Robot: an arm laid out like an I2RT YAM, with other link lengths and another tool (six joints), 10 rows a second.
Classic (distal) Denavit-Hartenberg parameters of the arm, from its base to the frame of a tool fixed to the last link. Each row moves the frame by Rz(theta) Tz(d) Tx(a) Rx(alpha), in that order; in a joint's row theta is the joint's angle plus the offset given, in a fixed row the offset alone. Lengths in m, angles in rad.
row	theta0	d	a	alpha
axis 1	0	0.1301	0.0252	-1.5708
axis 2	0	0	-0.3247	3.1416
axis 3	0.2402	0	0.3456	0
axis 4	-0.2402	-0.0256	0.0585	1.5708
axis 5	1.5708	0.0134	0	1.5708
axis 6	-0.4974	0.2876	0.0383	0.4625
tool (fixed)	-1.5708	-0.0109	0	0
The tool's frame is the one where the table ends.
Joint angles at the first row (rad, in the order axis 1, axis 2, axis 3, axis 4, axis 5, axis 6):
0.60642 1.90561 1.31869 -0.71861 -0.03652 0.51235
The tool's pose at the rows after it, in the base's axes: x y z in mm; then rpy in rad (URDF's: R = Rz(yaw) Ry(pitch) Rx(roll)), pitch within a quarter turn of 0, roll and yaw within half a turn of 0:
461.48 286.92 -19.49 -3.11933 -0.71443 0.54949
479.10 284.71 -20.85 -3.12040 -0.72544 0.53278
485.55 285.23 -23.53 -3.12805 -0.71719 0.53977
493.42 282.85 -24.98 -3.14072 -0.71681 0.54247
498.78 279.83 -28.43 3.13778 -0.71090 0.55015
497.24 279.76 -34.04 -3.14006 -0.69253 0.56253
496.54 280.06 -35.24 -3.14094 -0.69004 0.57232
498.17 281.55 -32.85 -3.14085 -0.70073 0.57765
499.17 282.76 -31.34 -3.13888 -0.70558 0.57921
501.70 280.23 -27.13 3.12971 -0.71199 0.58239
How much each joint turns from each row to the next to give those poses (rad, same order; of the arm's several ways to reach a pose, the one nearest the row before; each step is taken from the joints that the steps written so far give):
-0.03420 0.06765 0.06757 -0.01298 0.02225 -0.00288
-0.02030 0.03184 0.03816 0.00462 0.00027 -0.00305
-0.00312 0.02686 0.03136 -0.01291 0.00414 -0.00633
-0.00633 0.01848 0.02138 -0.00334 0.00907 -0.00308
-0.00923 0.01677 0.01480 -0.00391 0.00003 -0.01431
-0.00245 0.01656 0.01130 -0.01329 -0.00786 -0.01689
0.00053 0.00129 -0.00139 0.00014 -0.00122 -0.00865
-0.00003 -0.00645 -0.00422 0.00839 -0.00177 -0.00515
-0.00022 -0.00193 0.00102 0.00179 -0.00241 -0.00255
-0.00028 -0.00692 0.00006 0.00000 0.01189 0.00323

